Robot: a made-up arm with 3 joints. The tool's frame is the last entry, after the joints. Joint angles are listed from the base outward. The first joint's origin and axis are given. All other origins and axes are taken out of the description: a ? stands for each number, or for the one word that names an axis. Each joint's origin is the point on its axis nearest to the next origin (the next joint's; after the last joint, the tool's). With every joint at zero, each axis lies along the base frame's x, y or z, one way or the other. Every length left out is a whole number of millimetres.
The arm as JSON. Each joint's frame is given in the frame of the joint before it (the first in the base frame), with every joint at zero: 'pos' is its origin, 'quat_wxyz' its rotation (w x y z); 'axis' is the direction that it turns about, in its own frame. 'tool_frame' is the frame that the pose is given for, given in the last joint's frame.
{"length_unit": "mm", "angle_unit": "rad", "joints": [
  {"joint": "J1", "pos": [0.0, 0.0, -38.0], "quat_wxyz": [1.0, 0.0, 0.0, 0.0], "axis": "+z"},
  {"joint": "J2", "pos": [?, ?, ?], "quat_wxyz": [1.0, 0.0, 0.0, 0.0], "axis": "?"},
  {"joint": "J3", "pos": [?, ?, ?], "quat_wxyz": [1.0, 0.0, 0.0, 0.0], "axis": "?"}
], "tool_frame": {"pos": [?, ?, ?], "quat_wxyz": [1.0, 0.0, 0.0, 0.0]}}
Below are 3 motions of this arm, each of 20 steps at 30 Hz.
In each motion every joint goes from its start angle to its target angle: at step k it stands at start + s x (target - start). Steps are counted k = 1, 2, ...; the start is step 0. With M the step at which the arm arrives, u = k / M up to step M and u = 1 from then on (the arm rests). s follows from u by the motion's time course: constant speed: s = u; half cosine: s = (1 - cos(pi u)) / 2; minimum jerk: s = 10 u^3 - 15 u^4 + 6 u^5.
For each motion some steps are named. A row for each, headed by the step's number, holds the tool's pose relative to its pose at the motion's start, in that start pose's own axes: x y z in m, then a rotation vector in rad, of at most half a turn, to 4 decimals.
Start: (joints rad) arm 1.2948 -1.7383 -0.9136
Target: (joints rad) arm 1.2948 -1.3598 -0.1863
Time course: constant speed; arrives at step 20
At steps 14, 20:
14: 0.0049 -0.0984 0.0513 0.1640 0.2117 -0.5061
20: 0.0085 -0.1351 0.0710 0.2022 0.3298 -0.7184

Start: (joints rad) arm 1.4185 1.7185 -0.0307
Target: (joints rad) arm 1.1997 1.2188 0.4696
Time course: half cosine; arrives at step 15
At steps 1, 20:
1: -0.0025 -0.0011 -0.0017 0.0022 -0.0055 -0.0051
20: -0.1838 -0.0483 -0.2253 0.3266 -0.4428 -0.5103

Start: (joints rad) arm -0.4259 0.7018 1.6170
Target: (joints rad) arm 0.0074 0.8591 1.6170
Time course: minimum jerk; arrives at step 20
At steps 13, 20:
13: 0.0262 0.0586 0.0605 -0.1085 -0.2342 0.2399
20: 0.0243 0.0773 0.0778 -0.1406 -0.3120 0.3082

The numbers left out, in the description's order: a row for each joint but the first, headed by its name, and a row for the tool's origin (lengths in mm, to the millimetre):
J2: xyz -52.0 28.0 0.0, axis +y
J3: xyz -341.0 0.0 356.0, axis -z
tool: xyz 63.0 -101.0 0.0

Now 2 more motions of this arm.
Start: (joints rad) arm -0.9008 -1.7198 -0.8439
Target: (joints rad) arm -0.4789 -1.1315 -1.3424
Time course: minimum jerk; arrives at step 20
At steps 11, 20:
11: 0.0328 -0.1520 0.0516 0.4297 -0.0206 0.2975
20: 0.0475 -0.2645 0.0529 0.7183 -0.1111 0.5386

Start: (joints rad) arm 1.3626 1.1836 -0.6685
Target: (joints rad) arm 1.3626 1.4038 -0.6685
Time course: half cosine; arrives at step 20
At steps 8, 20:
8: 0.0218 -0.0172 0.0164 0.0472 0.0597 0.0000
20: 0.0654 -0.0516 0.0414 0.1365 0.1728 0.0000

